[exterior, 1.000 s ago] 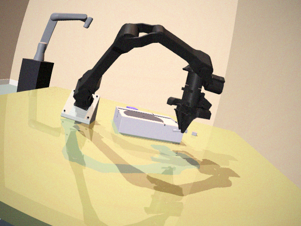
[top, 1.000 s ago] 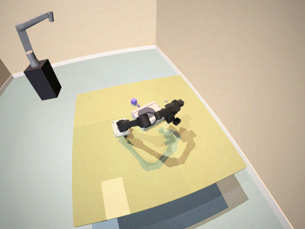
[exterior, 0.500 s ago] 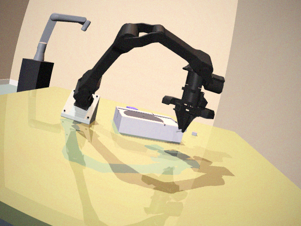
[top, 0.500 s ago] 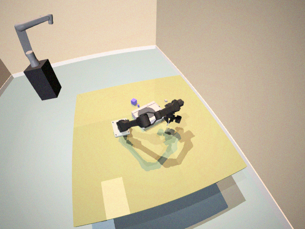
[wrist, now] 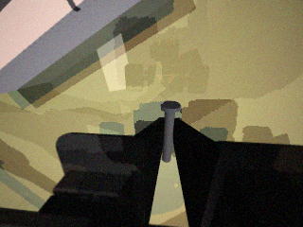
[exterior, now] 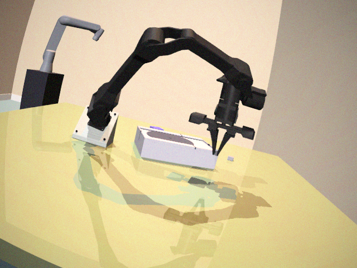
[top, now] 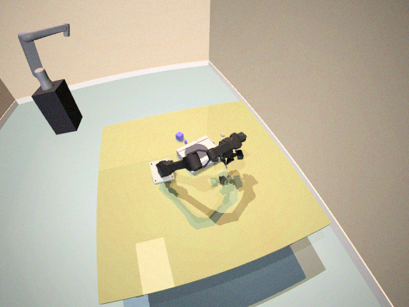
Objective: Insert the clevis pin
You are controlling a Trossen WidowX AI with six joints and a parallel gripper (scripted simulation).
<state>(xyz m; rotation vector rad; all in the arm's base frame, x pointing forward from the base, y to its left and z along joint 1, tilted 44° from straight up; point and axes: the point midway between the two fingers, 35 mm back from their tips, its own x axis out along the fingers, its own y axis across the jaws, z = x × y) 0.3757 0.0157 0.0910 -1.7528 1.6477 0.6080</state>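
My gripper tip is now 150 mm to the right of the aluminium disc, 150 mm past it and 10 mm above it. The rest, counted from my gripper tip: purple cube (360 mm to the left, 240 mm behind, 50 mm below); then rimmed steel tray (160 mm to the left, 130 mm behind, 30 mm below); then steel clevis pin (10 mm to the right, 10 mm above).
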